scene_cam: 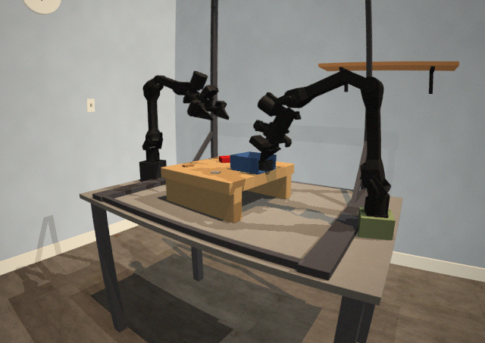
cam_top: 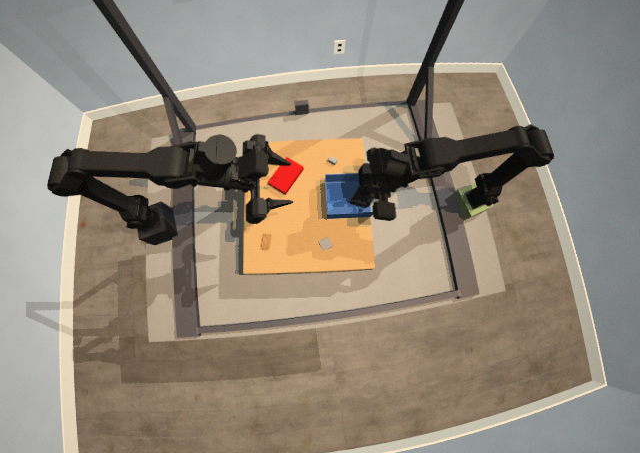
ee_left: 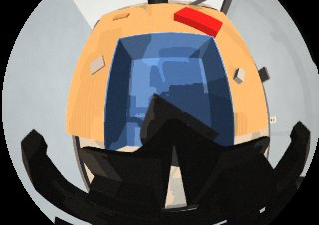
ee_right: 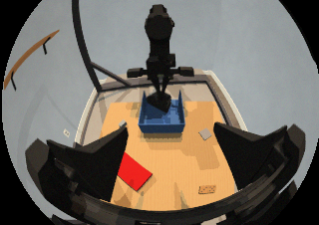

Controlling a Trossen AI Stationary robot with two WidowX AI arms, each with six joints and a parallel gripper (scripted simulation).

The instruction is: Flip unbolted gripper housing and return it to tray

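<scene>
Right now my left hand is 10 mm to the left of the dark gripper housing and 40 mm above it. Also, from my left hand: orange wooden bench (170 mm to the right, 120 mm below); blue tray (80 mm to the right, 50 mm below).
</scene>
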